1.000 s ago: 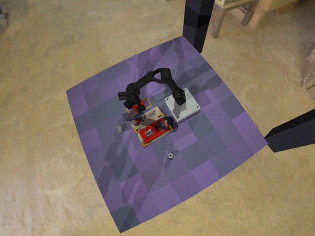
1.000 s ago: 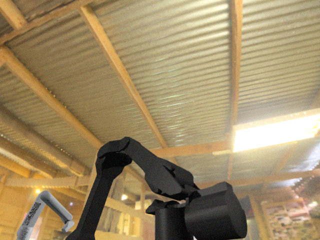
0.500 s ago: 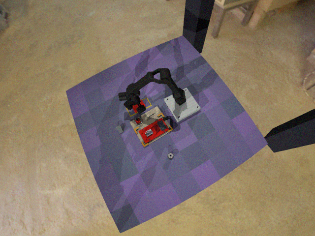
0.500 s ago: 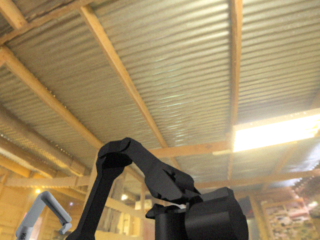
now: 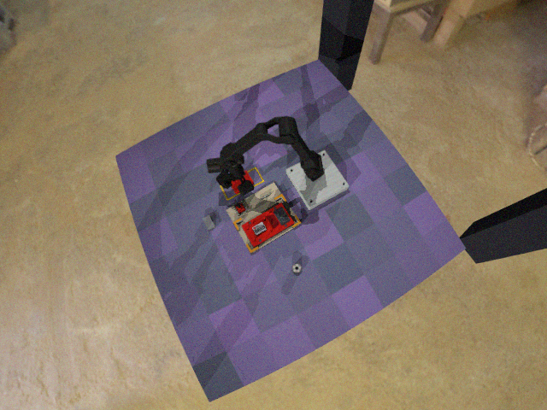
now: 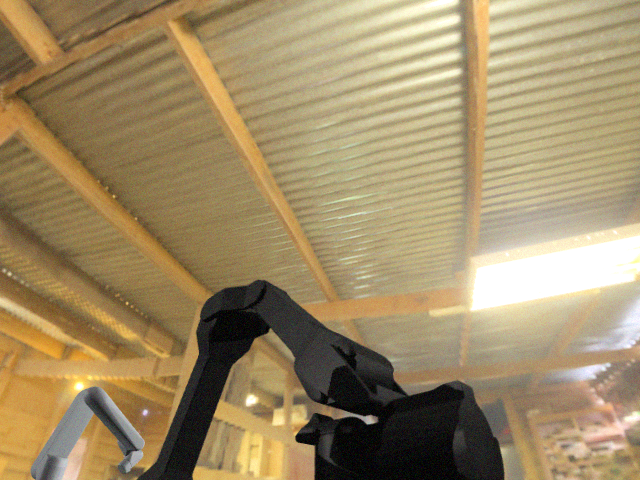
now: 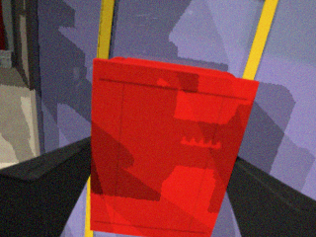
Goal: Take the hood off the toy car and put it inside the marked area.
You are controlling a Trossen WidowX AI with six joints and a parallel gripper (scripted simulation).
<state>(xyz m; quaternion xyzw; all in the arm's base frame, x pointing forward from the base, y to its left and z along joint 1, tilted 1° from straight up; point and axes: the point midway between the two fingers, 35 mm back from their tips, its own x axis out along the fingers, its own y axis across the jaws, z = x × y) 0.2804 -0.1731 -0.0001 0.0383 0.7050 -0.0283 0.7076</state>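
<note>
Right now the red hood is 1 cm above my gripper tip. The rest, counted from my gripper tip: grey piece: 19 cm behind, 16 cm to the right.
</note>
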